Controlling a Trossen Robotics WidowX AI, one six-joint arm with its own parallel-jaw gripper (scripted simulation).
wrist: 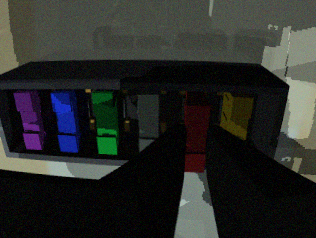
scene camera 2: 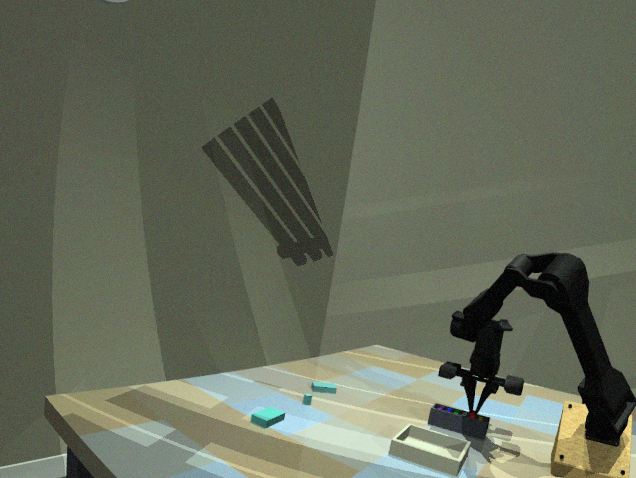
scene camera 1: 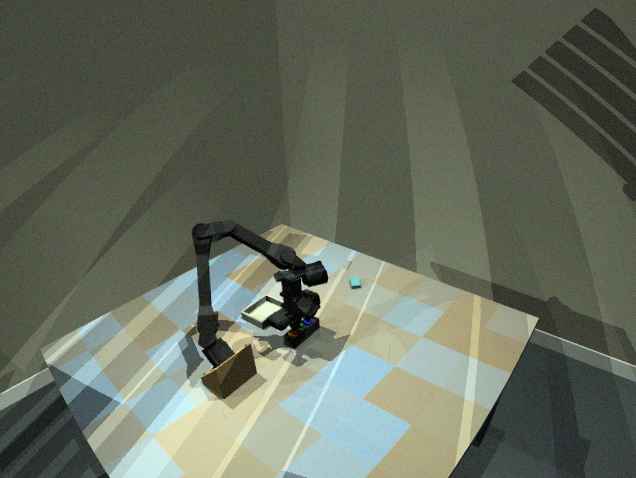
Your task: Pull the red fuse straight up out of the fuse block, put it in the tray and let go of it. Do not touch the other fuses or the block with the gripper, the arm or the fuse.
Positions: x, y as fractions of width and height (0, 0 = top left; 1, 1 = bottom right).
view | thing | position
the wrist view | gripper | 0.62, 0.57
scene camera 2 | gripper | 0.74, 0.87
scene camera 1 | gripper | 0.46, 0.69
